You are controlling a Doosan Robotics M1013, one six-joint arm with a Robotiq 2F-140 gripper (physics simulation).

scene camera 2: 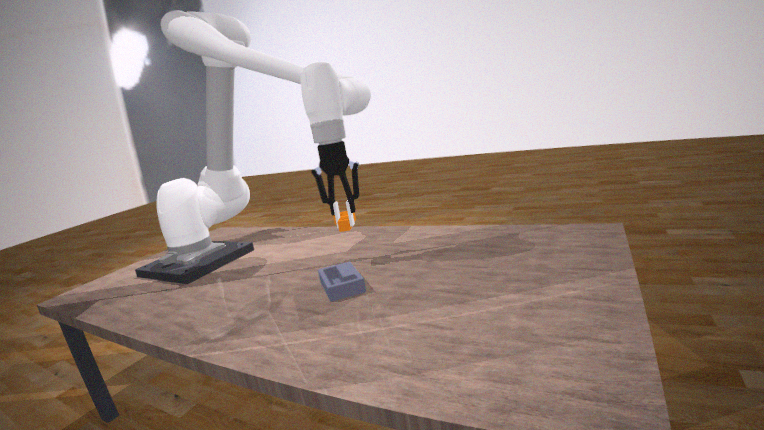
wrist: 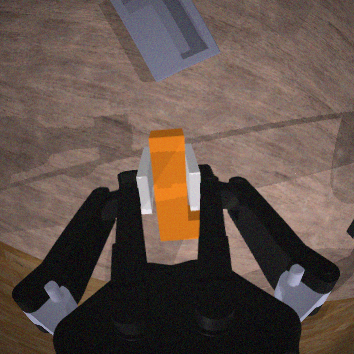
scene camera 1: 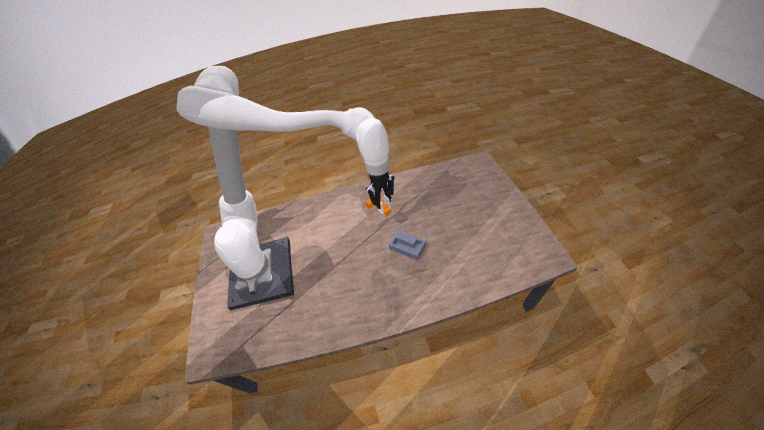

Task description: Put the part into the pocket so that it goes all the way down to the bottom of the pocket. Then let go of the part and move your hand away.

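Places are measured from the arm's base along level axes (x right, y back, z down), in millimetres.
Pixels of known places: gripper, fingertip midpoint: (scene camera 2: 346, 225) (wrist: 168, 159) (scene camera 1: 384, 210); arm's base, link origin: (scene camera 2: 192, 254) (scene camera 1: 254, 269).
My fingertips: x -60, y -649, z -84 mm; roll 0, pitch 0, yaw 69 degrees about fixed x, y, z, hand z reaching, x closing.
For each thing: its middle in the pictures, then the offset to it from my fingertips. Level surfaces: height alone.
- orange L-shaped part, body centre: (wrist: 185, 185) (scene camera 2: 342, 221) (scene camera 1: 378, 207) dx -19, dy +24, dz -8 mm
- blue-grey block with the L-shaped pocket, body centre: (wrist: 163, 22) (scene camera 2: 340, 280) (scene camera 1: 407, 244) dx +148, dy -53, dz +96 mm
- table, surface height: dz +114 mm
My gripper (scene camera 1: 382, 207) (scene camera 2: 343, 215) (wrist: 168, 159) is shut on the orange L-shaped part (scene camera 2: 344, 221) (wrist: 169, 165), with its pale fingertips on both sides of the long arm. The part is held in the air above the table. In the wrist view its short foot is at the lower end, partly hidden by the right finger. The blue-grey block with the L-shaped pocket (scene camera 1: 407, 245) (scene camera 2: 342, 283) (wrist: 158, 55) lies on the table, apart from the part and lower than it. In the wrist view it is cut off by the top edge.
The table (scene camera 1: 342, 309) (scene camera 2: 481, 341) bears the block and the arm's dark base plate (scene camera 1: 283, 267) (scene camera 2: 235, 256), which is at the left in both scene views. Shadows of the arm fall across the table top. The wooden floor surrounds the table.
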